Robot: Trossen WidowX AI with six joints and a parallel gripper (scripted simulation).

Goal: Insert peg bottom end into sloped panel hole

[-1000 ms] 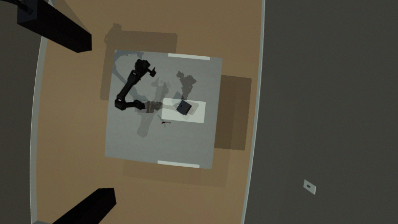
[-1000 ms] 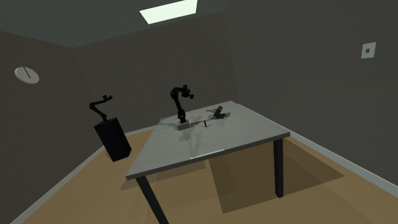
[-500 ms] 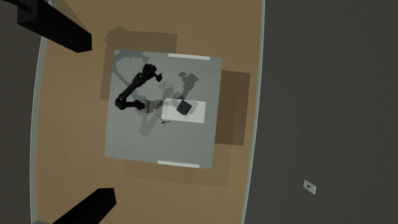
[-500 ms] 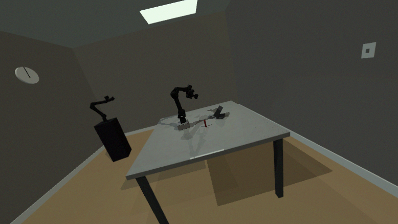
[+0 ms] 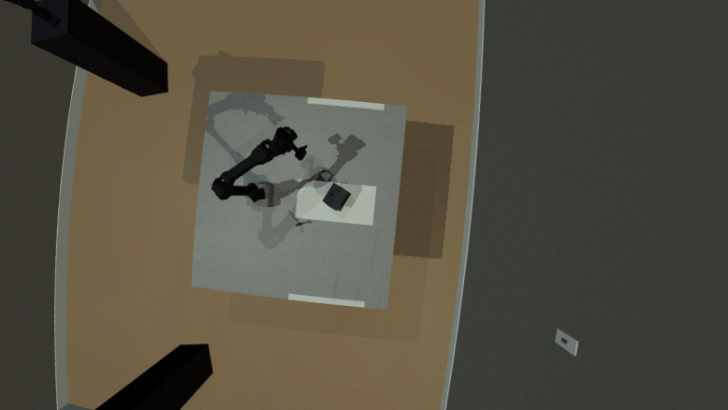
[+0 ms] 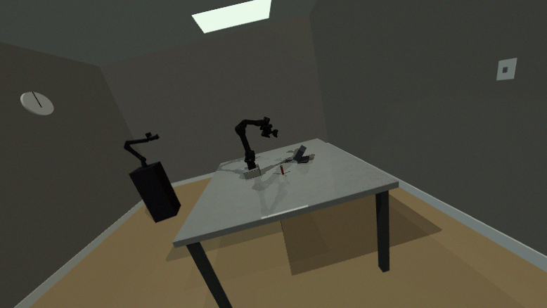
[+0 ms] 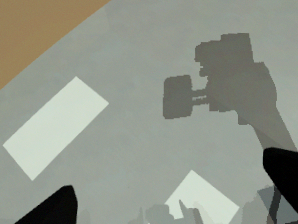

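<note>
The peg lies 46 cm to the right of my gripper tip, 17 cm below it and 11 cm behind it. From my gripper tip the other things lie so: sloped panel (31 cm to the right, 15 cm below, 13 cm ahead).
</note>
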